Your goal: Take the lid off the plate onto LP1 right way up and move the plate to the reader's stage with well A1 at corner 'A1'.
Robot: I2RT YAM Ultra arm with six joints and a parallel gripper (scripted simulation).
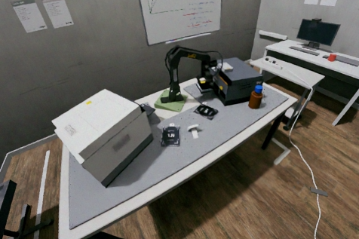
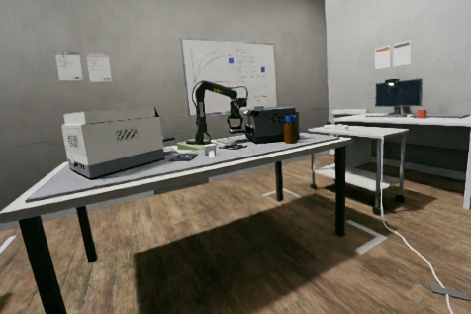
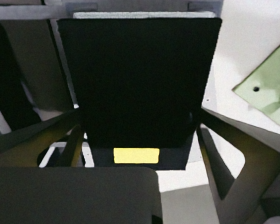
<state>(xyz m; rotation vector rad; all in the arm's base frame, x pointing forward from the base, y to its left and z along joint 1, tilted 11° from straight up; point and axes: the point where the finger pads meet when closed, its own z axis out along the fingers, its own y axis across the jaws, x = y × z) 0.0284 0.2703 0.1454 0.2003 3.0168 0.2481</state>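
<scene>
The plate lies 20 mm below my hand. From my hand the other things lie so: black lid (right at my hand); brown capped bottle (310 mm ahead, 300 mm to the left).
</scene>
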